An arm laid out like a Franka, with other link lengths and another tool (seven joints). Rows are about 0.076 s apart.
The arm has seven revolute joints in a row. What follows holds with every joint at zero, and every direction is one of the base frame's.
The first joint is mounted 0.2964 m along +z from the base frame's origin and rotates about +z.
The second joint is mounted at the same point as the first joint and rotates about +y.
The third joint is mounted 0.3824 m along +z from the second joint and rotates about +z.
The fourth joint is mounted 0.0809 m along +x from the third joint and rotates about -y.
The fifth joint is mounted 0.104 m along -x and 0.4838 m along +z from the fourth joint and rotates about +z.
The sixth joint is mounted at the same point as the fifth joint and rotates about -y.
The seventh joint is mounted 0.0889 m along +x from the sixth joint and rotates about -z.
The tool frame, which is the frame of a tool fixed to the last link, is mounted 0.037 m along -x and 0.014 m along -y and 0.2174 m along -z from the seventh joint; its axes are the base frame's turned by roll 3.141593, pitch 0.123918 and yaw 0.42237 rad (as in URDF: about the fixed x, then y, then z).
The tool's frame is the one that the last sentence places.
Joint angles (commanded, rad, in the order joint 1, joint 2, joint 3, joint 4, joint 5, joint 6, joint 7), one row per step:
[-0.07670 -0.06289 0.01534 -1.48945 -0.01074 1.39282 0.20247]
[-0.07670 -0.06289 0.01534 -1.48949 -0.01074 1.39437 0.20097]
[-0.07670 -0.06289 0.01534 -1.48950 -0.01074 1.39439 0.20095]
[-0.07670 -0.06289 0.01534 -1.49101 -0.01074 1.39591 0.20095]
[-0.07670 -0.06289 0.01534 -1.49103 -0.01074 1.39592 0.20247]
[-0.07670 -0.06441 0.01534 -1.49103 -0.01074 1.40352 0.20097]
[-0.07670 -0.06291 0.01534 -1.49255 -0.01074 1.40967 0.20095]
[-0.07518 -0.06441 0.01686 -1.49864 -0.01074 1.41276 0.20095]
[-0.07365 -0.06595 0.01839 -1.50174 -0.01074 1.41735 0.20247]
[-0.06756 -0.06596 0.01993 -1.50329 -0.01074 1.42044 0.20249]
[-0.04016 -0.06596 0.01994 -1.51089 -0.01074 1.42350 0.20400]
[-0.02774 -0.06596 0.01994 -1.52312 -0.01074 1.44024 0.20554]
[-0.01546 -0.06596 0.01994 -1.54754 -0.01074 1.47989 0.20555]
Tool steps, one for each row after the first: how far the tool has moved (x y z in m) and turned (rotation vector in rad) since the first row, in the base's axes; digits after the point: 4 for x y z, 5 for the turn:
[0.0003 -0.0001 0.0000 -0.00004 -0.00149 0.00152]
[0.0003 -0.0001 0.0000 -0.00004 -0.00150 0.00154]
[0.0006 -0.0001 -0.0007 -0.00005 -0.00151 0.00155]
[0.0006 0.0000 -0.0007 -0.00010 -0.00152 0.00003]
[0.0018 -0.0002 0.0005 -0.00065 -0.01060 0.00162]
[0.0035 -0.0003 -0.0008 -0.00083 -0.01373 0.00171]
[0.0035 0.0015 -0.0029 -0.00084 -0.01222 0.00478]
[0.0040 0.0033 -0.0034 -0.00118 -0.01525 0.00637]
[0.0049 0.0076 -0.0041 -0.00131 -0.01680 0.01401]
[0.0059 0.0232 -0.0078 -0.00094 -0.01229 0.03994]
[0.0090 0.0303 -0.0134 -0.00108 -0.01682 0.05100]
[0.0162 0.0373 -0.0241 -0.00143 -0.03205 0.06371]

